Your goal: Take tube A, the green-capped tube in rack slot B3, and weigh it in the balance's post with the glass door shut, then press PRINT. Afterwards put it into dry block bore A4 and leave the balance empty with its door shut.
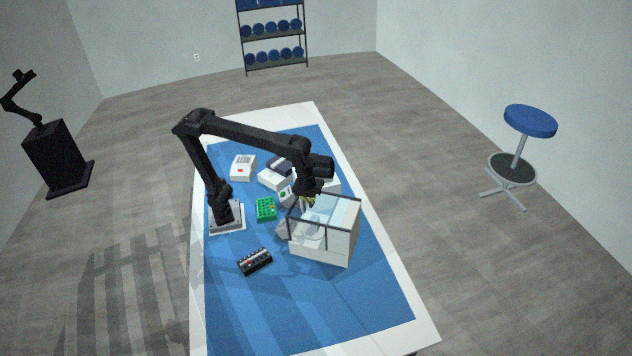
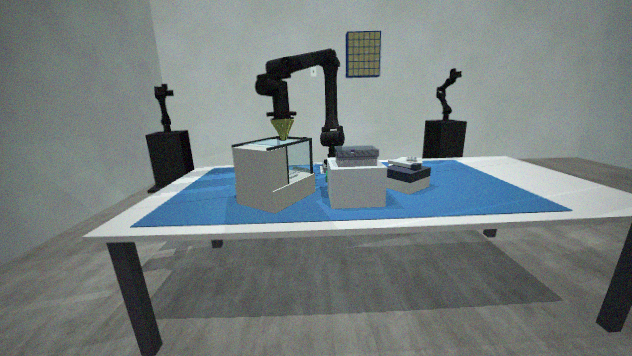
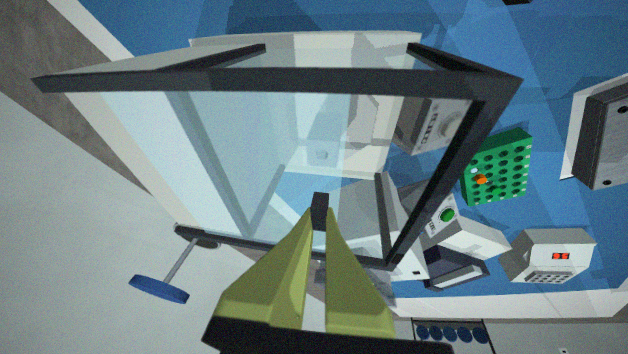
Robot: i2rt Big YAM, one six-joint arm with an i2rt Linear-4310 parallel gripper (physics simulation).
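Where they show: gripper, fingertip midpoint: (image 1: 312, 203) (image 2: 284, 139) (image 3: 320, 213); arm's base at its link origin: (image 1: 223, 214).
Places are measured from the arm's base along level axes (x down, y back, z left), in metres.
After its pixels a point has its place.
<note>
The balance (image 1: 348, 221) @(x -0.172, y -0.411, z -0.416 m) (image 2: 254, 176) @(x -0.084, y -0.456, z -0.396 m) is a white box with a dark-framed glass chamber (image 3: 263, 81) @(x -0.181, y -0.288, z -0.364 m) in the middle of the blue mat. Its white post (image 3: 322, 154) stands empty inside. My gripper (image 1: 307, 201) @(x -0.179, y -0.330, z -0.285 m) (image 2: 283, 135) @(x -0.179, y -0.330, z -0.285 m) (image 3: 320, 213) @(x -0.179, y -0.330, z -0.285 m) points down at the chamber's top edge and is shut on the small dark door handle (image 3: 319, 204) @(x -0.187, y -0.317, z -0.299 m). The green tube rack (image 1: 266, 208) @(x 0.002, y -0.196, z -0.048 m) (image 3: 496, 169) @(x 0.002, y -0.192, z -0.053 m) stands left of the balance. It holds a green-capped tube (image 3: 495, 189) @(x -0.021, y -0.207, z -0.037 m), an orange-capped one (image 3: 480, 179) @(x -0.023, y -0.220, z -0.074 m) and a white-capped one (image 3: 473, 169) @(x 0.000, y -0.219, z -0.075 m). The dry block (image 1: 242, 167) @(x -0.025, y -0.162, z 0.268 m) (image 3: 549, 255) @(x -0.017, y -0.164, z 0.250 m) with a red display stands further back.
A small box with a green button (image 1: 282, 193) @(x -0.038, y -0.285, z -0.029 m) (image 3: 447, 214) @(x -0.039, y -0.284, z -0.037 m) sits between rack and balance. A white box with a grey top (image 2: 355, 176) (image 3: 602, 136) and a low dark device (image 1: 279, 166) @(x -0.056, y -0.329, z 0.155 m) (image 2: 408, 173) @(x -0.048, y -0.450, z 0.155 m) stand nearby. A black switch box (image 1: 254, 260) @(x -0.004, y -0.065, z -0.309 m) lies in front. A blue stool (image 1: 529, 120) stands off the table.
</note>
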